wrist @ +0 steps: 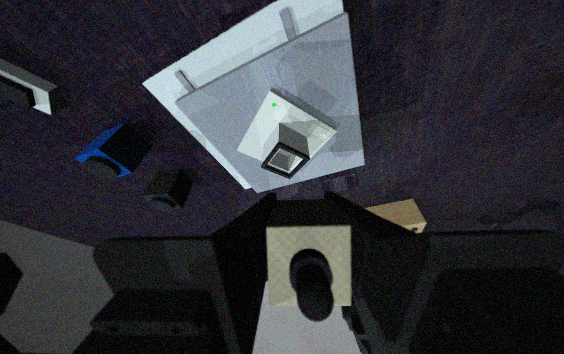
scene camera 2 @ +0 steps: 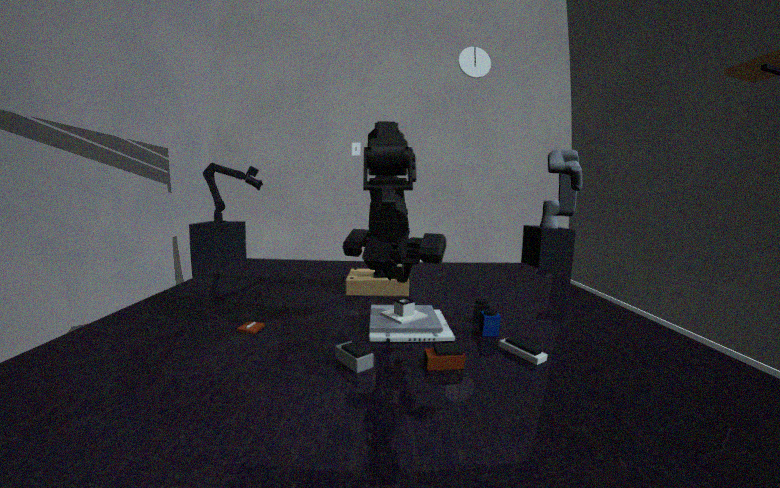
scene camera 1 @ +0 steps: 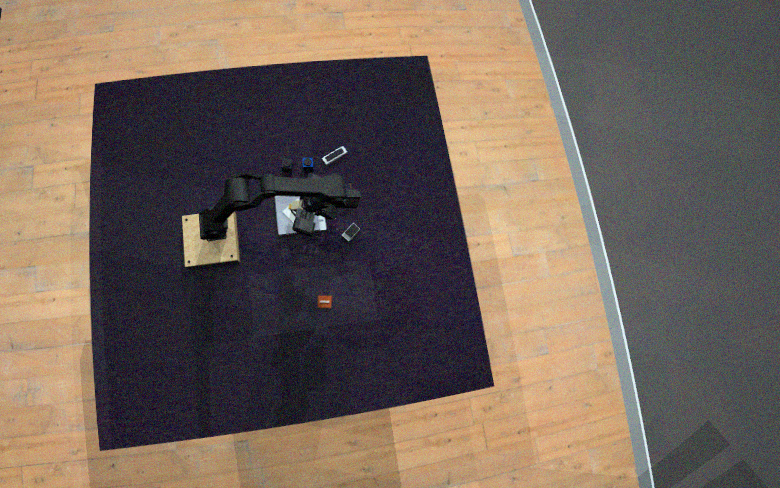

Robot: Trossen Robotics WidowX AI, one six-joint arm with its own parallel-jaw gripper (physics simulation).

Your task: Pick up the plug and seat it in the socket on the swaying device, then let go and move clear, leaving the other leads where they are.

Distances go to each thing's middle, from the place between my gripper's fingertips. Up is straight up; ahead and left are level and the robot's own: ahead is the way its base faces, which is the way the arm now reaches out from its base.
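Brown block [scene camera 2: 442, 357]: 170 mm ahead of my hand, 60 mm to the left of it, 90 mm below it. Blue block [wrist: 116, 152]: 180 mm to the left of my hand, 50 mm ahead of it, 80 mm below it. With respect to the grey device [scene camera 2: 404, 316], my hand is 10 mm past it, 10 mm to the right of it and 70 mm above it.
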